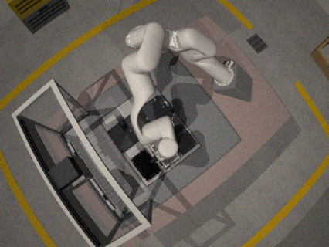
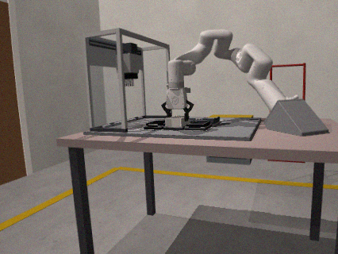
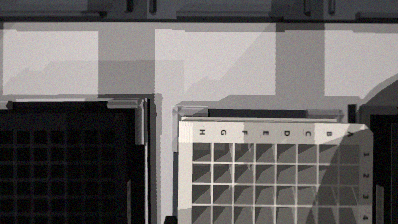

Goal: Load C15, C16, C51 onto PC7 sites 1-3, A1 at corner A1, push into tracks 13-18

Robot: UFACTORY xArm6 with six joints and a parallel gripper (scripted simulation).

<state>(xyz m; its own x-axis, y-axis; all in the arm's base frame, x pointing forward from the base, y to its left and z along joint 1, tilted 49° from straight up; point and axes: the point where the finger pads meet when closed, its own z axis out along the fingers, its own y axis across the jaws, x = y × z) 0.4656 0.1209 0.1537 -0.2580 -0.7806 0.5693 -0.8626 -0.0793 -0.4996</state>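
My gripper is now 10 mm above the pale well plate. From my hand the other things lie so: black 96-well plate (110 mm ahead, 30 mm to the right, 20 mm below); then plate carrier PC7 (40 mm behind, 180 mm to the right, 30 mm below); then A1 mark (60 mm behind, 50 mm to the right, 30 mm below).
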